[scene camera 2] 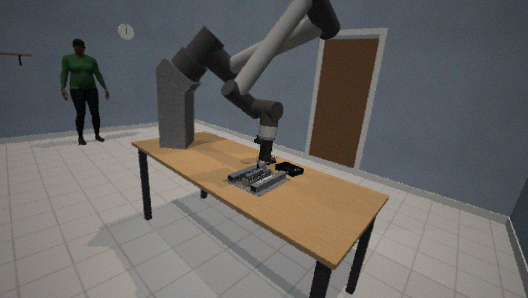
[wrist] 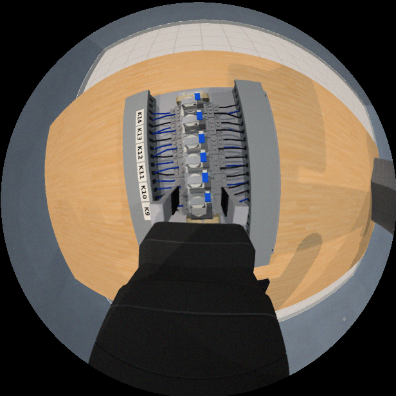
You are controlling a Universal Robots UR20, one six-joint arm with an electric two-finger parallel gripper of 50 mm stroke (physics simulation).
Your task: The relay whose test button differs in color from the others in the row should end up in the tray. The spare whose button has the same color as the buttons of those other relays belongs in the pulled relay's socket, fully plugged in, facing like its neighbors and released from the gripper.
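Seen in the pictures: gripper, fingertip midpoint: (scene camera 2: pixel 260 170); arm's base, link origin: (scene camera 2: pixel 184 71).
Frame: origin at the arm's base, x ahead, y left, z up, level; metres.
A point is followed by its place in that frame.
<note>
A row of several relays stands in sockets between two grey ducts; in the wrist view each relay shows a blue button, among them the relay (wrist: pixel 195 161) in the middle of the row and the nearest relay (wrist: pixel 199 205). All the buttons I can make out are blue. My gripper (wrist: pixel 199 195) (scene camera 2: pixel 265 163) @[x 0.874, y -0.030, z -0.547 m] is open, its fingers on either side of the nearest relay, beside the label K9, touching neither side that I can see. How high the fingertips are over the socket is hard to tell. The black tray (scene camera 2: pixel 298 171) @[x 1.003, y 0.207, z -0.572 m] lies beside the panel. Spares cannot be made out.
The grey ducts (wrist: pixel 262 165) (wrist: pixel 134 175) flank the row, with blue and black wires running to the sockets. The left duct carries labels K9 to K14. The panel stands on the wooden table (scene camera 2: pixel 320 210) @[x 1.311, y -0.077, z -0.600 m] (wrist: pixel 90 165). A person (scene camera 2: pixel 84 75) stands beyond the table.
</note>
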